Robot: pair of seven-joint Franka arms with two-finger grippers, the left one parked.
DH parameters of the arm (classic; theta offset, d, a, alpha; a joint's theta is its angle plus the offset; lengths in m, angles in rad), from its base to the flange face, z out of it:
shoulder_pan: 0 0.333 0 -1.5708
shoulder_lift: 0 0 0 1.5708
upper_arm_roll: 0 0.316 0.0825 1.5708
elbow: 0 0 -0.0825 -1.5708
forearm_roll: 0 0.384 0 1.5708
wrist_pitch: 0 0 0.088 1.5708
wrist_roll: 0 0.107 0 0
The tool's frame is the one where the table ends.
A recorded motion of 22 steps. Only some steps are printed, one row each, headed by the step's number.
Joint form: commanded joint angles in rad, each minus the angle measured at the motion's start. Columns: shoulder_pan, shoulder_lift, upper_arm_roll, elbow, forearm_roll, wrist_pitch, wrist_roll.
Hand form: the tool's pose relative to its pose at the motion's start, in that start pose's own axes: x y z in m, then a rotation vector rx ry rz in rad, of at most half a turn. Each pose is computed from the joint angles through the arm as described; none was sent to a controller.
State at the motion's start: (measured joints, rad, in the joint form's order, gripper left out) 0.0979 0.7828 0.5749 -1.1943 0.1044 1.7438 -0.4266
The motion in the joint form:
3: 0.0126 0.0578 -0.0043 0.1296 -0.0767 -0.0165 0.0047
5: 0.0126 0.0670 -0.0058 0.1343 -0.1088 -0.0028 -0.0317
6: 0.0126 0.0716 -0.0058 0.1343 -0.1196 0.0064 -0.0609
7: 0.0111 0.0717 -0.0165 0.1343 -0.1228 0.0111 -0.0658
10: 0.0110 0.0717 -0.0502 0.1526 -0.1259 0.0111 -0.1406
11: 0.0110 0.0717 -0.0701 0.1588 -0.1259 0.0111 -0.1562
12: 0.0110 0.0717 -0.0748 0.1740 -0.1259 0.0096 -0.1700
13: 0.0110 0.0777 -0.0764 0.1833 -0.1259 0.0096 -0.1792
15: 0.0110 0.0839 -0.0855 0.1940 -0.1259 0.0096 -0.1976
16: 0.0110 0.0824 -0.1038 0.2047 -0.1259 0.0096 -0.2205
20: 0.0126 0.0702 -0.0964 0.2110 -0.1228 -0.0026 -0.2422
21: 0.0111 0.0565 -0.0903 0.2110 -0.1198 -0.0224 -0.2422
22: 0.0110 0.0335 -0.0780 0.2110 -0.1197 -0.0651 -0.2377
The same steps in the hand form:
3: 0.0085 0.0197 -0.0234 -0.0728 0.0327 -0.0030
5: 0.0084 0.0269 -0.0218 -0.1040 0.0289 -0.0397
6: 0.0088 0.0298 -0.0200 -0.1145 0.0283 -0.0691
7: 0.0063 0.0361 -0.0214 -0.1255 0.0287 -0.0648
10: -0.0001 0.0515 -0.0319 -0.1566 0.0294 -0.1137
11: -0.0043 0.0603 -0.0360 -0.1709 0.0279 -0.1138
12: -0.0046 0.0619 -0.0435 -0.1807 0.0372 -0.1244
13: -0.0046 0.0645 -0.0445 -0.1820 0.0406 -0.1307
15: -0.0063 0.0705 -0.0464 -0.1883 0.0419 -0.1404
16: -0.0101 0.0774 -0.0536 -0.2059 0.0438 -0.1500
20: -0.0081 0.0677 -0.0619 -0.2059 0.0466 -0.1821
21: -0.0088 0.0597 -0.0684 -0.2001 0.0414 -0.1884
22: -0.0098 0.0440 -0.0772 -0.1884 0.0217 -0.1984

